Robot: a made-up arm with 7 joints.
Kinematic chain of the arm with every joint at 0, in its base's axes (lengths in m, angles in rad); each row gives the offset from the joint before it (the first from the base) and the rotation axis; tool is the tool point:
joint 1: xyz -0.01 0 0.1 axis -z
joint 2: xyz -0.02 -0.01 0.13 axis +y
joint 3: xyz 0 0.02 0.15 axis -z
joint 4: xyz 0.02 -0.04 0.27 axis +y
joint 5: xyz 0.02 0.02 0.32 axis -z
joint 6: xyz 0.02 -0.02 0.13 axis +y
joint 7: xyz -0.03 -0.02 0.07 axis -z
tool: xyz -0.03 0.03 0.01
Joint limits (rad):
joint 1: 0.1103..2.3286
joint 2: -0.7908..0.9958
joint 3: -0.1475..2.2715
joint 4: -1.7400..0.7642
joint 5: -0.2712..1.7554
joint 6: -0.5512..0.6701
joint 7: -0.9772..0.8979
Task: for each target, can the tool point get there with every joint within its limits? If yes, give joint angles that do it. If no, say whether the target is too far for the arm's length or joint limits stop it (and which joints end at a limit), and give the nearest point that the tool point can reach.
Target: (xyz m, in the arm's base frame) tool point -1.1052 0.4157 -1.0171
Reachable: no: too far | nearest point -0.5782 0.2157 0.0690 | short by 1.224 m
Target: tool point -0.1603 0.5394 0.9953
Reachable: yes | joints 1.6896 -0.6311 1.2842 0.3647 0.8686 0.1188 0.6965
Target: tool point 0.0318 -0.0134 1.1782
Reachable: yes | joints 0.7894 0.1698 0.1480 -0.2480 1.2374 0.1873 0.2024
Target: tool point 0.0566 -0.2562 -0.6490
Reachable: no: joint limits stop it (at a limit: joint 2, joint 3, joint 4, joint 7) | nearest point 0.1223 -0.5090 0.1112 | short by 0.804 m
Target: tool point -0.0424 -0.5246 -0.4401
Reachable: no: joint limits stop it (at a limit: joint 1, joint 2, joint 3, joint 4, joint 7) | nearest point -0.0421 -0.5569 0.1049 | short by 0.546 m
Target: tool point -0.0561 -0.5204 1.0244
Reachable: yes | joints 1.3462 0.5645 1.4180 0.3170 1.1066 0.3161 -0.6547
